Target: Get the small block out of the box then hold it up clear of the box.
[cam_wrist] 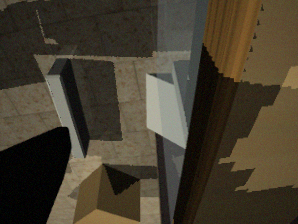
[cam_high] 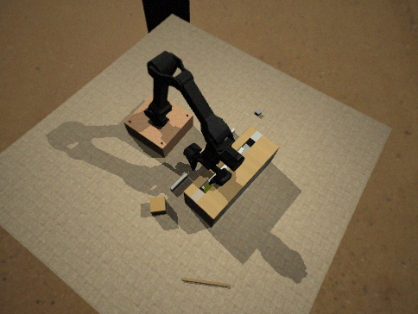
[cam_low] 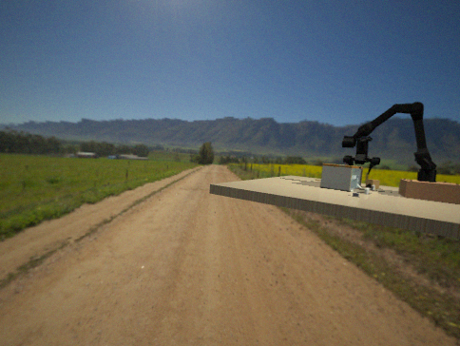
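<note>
The yellow block is 5 cm ahead of my gripper tip and 3 cm to the right of it. Round my gripper tip: thin wooden stick (22 cm ahead, 28 cm to the right, 8 cm below); tan cube (8 cm behind, 17 cm to the right, 6 cm below); clear-fronted wooden box (5 cm ahead, 9 cm to the left, 3 cm below).
</note>
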